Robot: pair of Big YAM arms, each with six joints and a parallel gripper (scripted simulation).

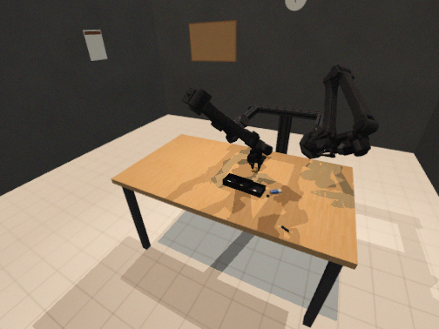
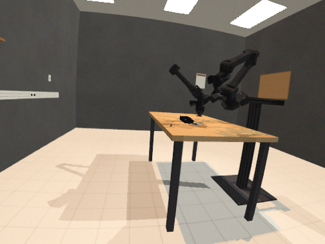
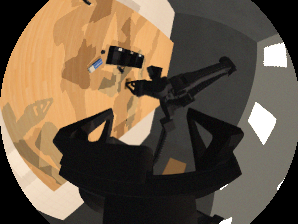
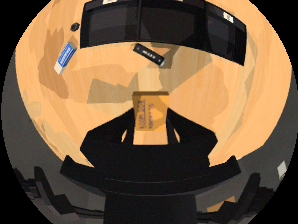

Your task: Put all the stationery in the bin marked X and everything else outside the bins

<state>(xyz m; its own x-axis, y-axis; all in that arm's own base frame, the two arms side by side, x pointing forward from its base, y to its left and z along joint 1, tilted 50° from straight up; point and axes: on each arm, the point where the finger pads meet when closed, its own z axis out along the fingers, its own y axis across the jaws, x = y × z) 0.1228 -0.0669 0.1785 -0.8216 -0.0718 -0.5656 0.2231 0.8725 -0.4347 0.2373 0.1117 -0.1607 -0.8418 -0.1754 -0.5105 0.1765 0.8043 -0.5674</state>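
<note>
The orange item lies right at my right hand. Round my right hand: blue item (16 cm to the left, 8 cm ahead, 6 cm below); black bin unit (12 cm ahead, 5 cm below, 3 cm to the right).
</note>
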